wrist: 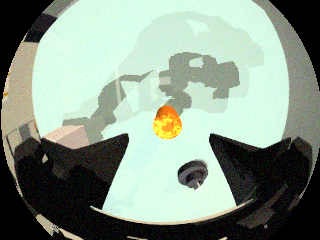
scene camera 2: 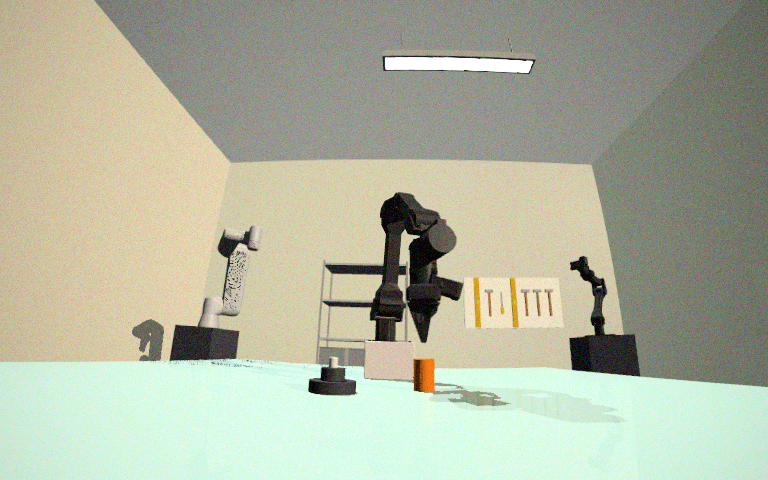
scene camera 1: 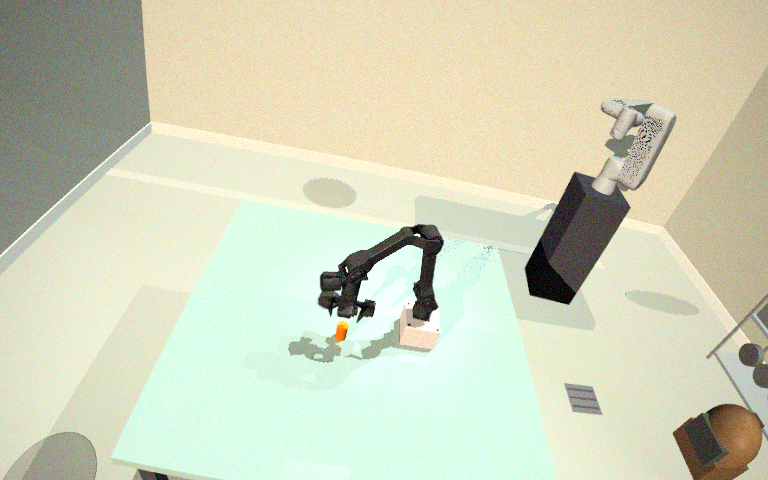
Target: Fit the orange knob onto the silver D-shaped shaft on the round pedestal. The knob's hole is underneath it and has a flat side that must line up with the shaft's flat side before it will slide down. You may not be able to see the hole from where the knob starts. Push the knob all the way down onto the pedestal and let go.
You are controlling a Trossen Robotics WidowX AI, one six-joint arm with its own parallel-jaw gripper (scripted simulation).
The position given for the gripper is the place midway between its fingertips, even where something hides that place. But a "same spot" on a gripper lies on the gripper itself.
gripper: wrist; scene camera 2 423, 342; scene camera 1
same spot on gripper: (wrist: 86, 174) = (scene camera 1: 360, 313)
